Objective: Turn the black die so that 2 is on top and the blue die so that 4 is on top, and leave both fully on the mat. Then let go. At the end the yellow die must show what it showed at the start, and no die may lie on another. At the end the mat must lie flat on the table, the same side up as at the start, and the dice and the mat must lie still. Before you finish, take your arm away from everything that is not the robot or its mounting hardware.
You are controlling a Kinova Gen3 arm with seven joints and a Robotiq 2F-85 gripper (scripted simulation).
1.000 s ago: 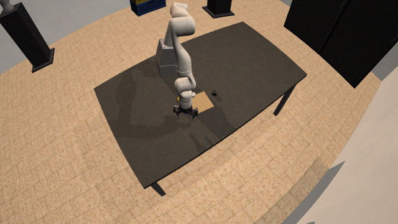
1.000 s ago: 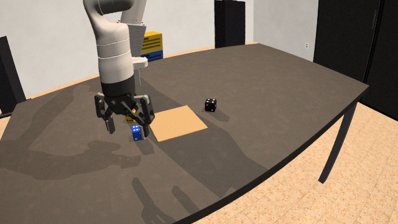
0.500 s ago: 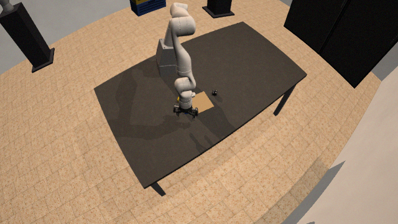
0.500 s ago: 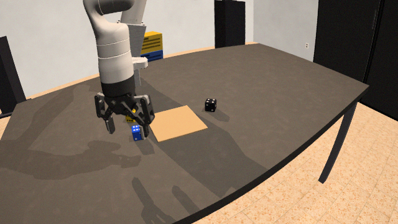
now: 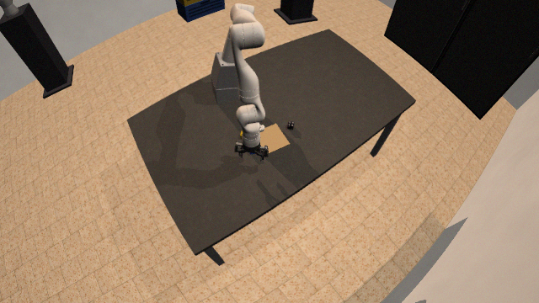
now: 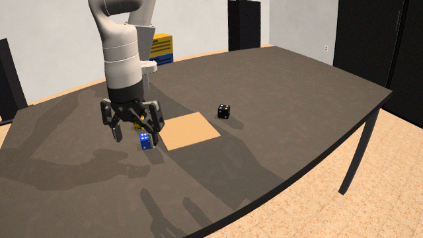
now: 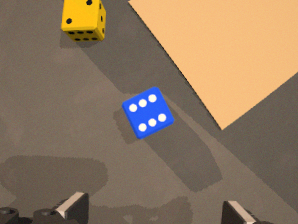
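The blue die lies 6 cm behind my hand, 4 cm below it and 3 cm to the left of it. Round my hand: yellow die 16 cm behind, 4 cm below, 2 cm to the left; then tan mat 14 cm to the left, 9 cm behind, 6 cm below; then black die 26 cm to the left, 11 cm behind, 4 cm below.
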